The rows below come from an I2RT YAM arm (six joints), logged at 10 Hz.
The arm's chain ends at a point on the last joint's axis. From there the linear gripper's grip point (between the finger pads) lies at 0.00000 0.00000 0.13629 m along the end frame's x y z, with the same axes.
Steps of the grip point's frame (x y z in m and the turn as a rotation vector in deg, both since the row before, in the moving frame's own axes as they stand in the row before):
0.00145 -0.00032 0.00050 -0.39 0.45 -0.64
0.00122 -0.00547 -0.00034 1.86 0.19 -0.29
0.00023 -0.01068 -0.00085 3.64 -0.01 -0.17
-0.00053 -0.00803 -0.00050 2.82 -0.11 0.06
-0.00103 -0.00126 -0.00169 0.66 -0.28 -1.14
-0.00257 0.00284 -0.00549 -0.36 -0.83 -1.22
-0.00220 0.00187 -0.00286 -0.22 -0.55 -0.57
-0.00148 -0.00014 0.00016 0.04 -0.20 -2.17
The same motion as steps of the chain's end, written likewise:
0.00037 -0.00124 0.00051 -0.39 0.45 -0.64
0.00078 -0.00105 -0.00027 1.86 0.19 -0.29
0.00027 -0.00203 -0.00058 3.64 -0.01 -0.17
-0.00027 -0.00132 -0.00033 2.82 -0.11 0.06
-0.00035 0.00030 -0.00168 0.66 -0.28 -1.14
-0.00061 0.00196 -0.00547 -0.36 -0.83 -1.22
-0.00089 0.00134 -0.00285 -0.22 -0.55 -0.57
-0.00100 -0.00005 0.00016 0.04 -0.20 -2.17

